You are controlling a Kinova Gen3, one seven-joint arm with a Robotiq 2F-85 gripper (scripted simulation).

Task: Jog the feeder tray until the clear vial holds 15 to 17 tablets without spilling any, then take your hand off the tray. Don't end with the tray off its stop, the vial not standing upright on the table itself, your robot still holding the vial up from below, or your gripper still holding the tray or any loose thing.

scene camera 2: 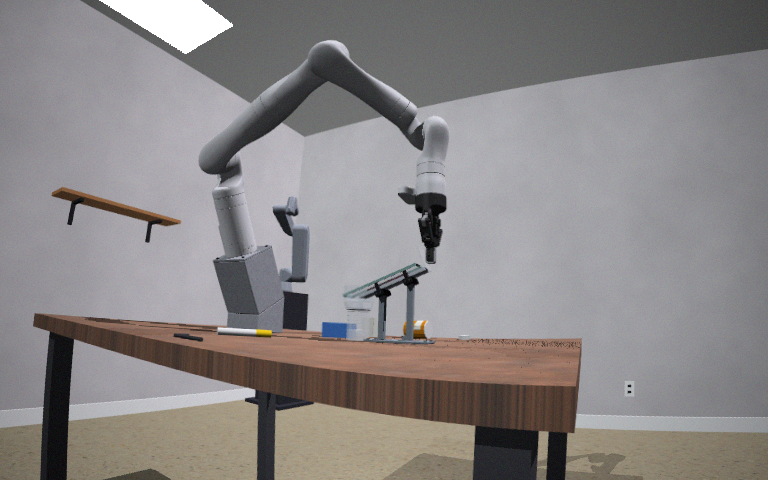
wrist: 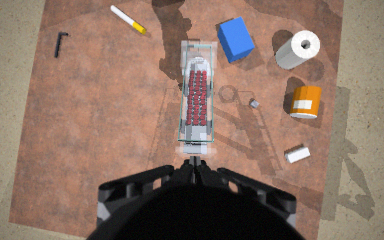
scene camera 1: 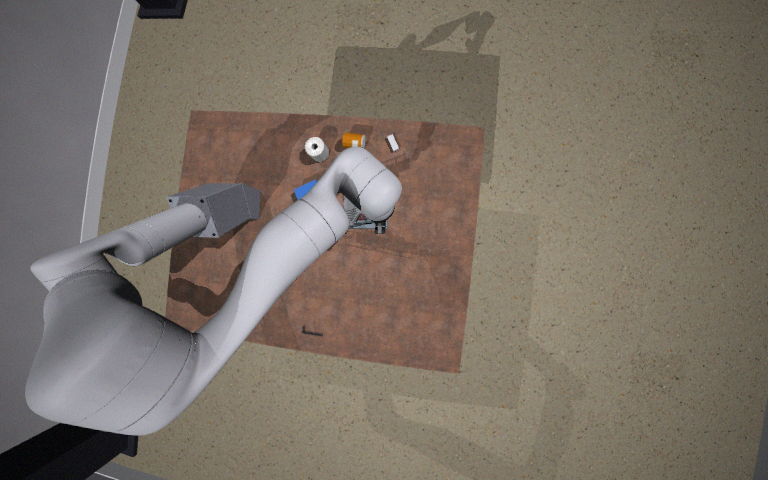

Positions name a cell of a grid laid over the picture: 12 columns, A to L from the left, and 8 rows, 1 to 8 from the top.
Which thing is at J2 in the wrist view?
A white roll.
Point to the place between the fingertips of my gripper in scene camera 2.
G5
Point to a blue box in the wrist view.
H2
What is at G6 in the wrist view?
My gripper.
